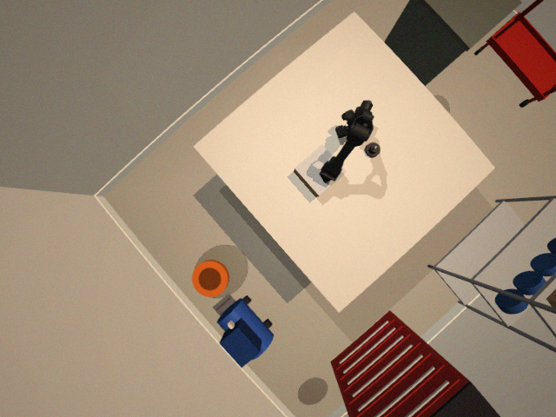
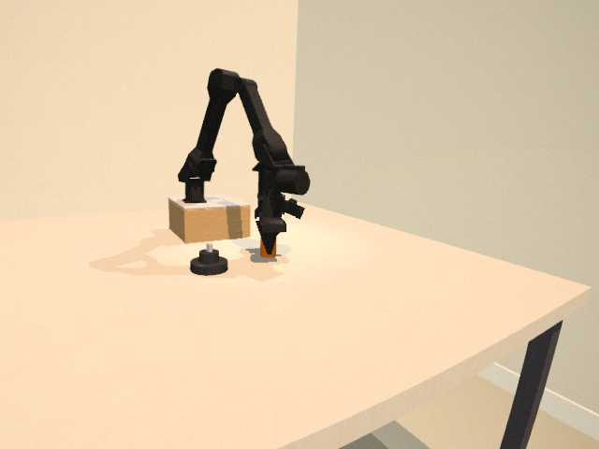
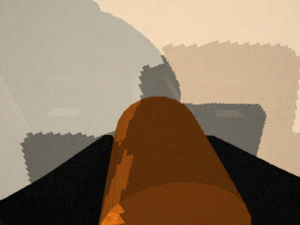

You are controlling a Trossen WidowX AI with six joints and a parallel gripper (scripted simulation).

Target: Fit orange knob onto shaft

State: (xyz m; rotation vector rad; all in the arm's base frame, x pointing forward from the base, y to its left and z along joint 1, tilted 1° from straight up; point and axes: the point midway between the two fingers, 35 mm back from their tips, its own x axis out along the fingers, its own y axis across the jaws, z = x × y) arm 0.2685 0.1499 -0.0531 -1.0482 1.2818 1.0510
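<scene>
Now: the black round pedestal 16 cm to the right of my gripper tip, 7 cm ahead of it and 2 cm above it. Round my gripper tip: orange knob 3 cm above.
</scene>
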